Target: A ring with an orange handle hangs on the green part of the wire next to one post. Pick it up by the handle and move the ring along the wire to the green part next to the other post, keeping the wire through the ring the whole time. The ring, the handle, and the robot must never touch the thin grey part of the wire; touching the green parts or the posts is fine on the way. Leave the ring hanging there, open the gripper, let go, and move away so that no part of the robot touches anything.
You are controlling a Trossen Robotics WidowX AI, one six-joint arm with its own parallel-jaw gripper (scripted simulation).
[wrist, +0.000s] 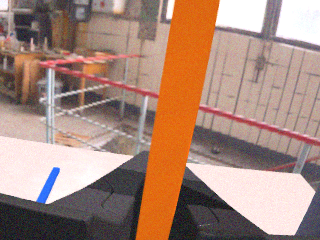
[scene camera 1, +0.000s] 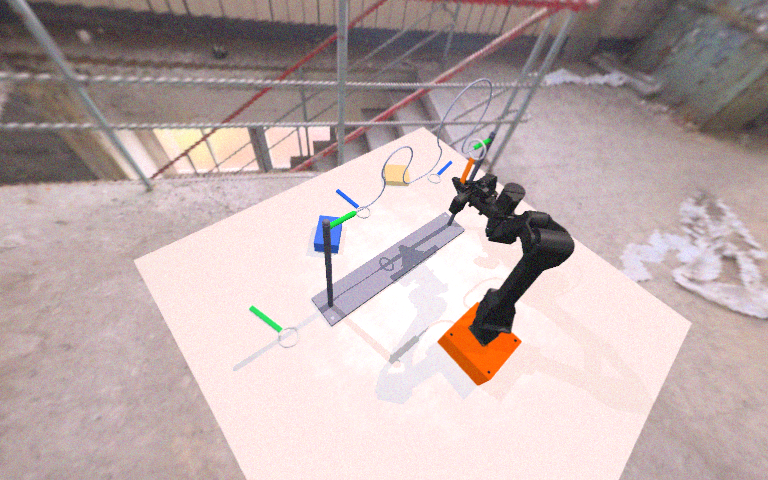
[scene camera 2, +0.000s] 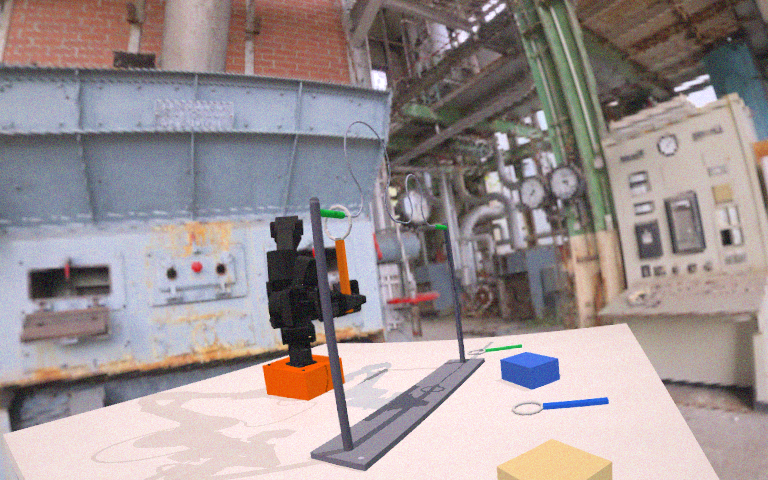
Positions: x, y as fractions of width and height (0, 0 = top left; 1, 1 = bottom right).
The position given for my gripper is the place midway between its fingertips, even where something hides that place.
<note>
I see my gripper (scene camera 2: 0.47, 0.62).
My gripper shows as well in the wrist view (wrist: 0.49, 0.68) and in scene camera 1 (scene camera 1: 0.59, 0.37).
</note>
